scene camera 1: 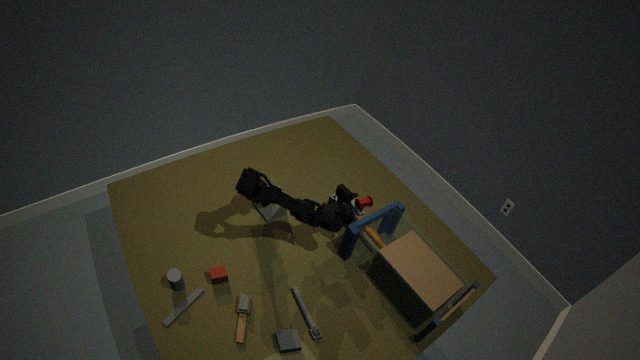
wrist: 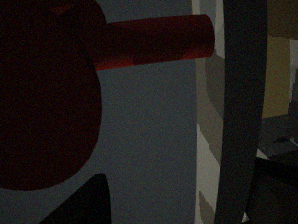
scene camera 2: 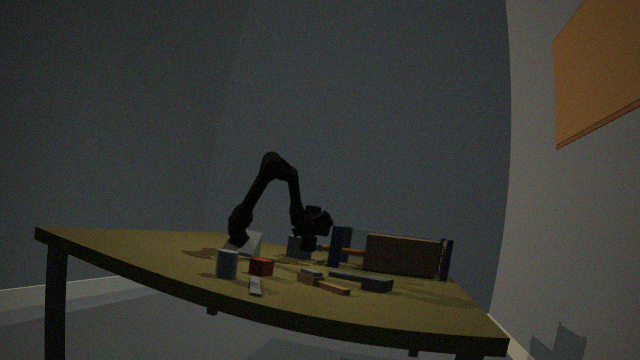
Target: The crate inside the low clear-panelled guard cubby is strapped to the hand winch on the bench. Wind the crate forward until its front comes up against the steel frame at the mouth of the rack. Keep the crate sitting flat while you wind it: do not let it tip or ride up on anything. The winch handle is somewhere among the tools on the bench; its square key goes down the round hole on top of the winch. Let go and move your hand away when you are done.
Labels:
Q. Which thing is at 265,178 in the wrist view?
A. My gripper.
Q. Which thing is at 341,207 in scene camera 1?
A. My gripper.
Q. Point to a grey crank handle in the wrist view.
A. At 231,84

